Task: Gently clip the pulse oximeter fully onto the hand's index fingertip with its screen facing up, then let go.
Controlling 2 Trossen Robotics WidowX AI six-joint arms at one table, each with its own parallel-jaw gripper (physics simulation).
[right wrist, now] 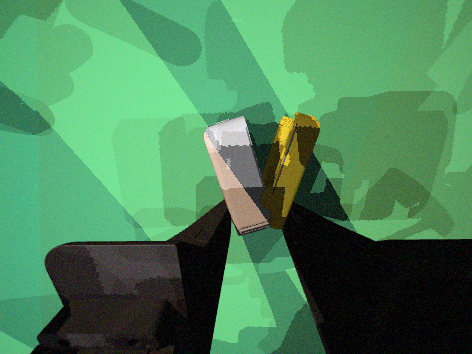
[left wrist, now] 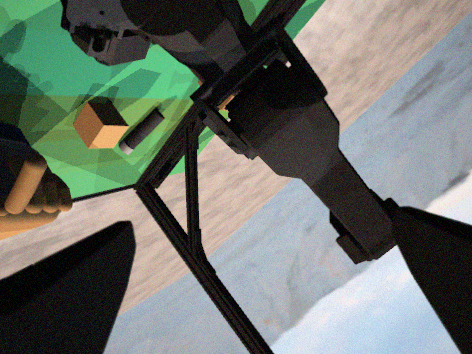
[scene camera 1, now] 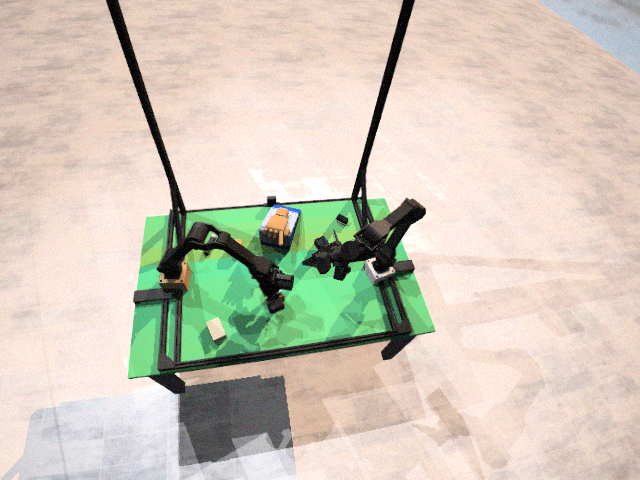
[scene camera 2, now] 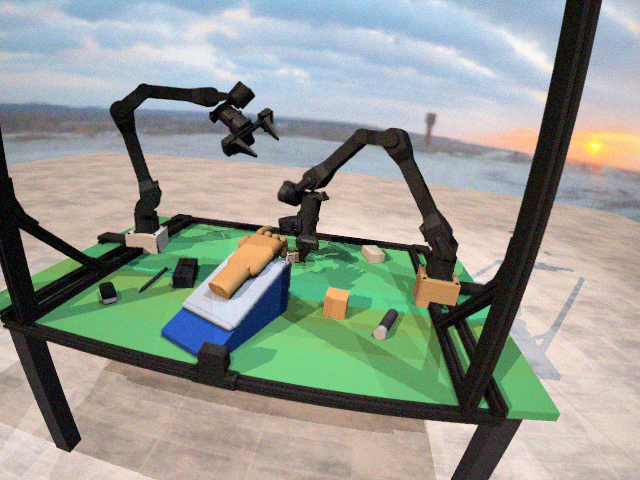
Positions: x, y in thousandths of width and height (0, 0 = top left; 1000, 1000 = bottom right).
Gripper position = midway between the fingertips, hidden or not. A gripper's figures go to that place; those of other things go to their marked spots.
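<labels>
Distance of my right gripper (scene camera 2: 470, 539): 1.01 m from the lens. My left gripper (scene camera 2: 420, 307) is 0.97 m from the lens.
</labels>
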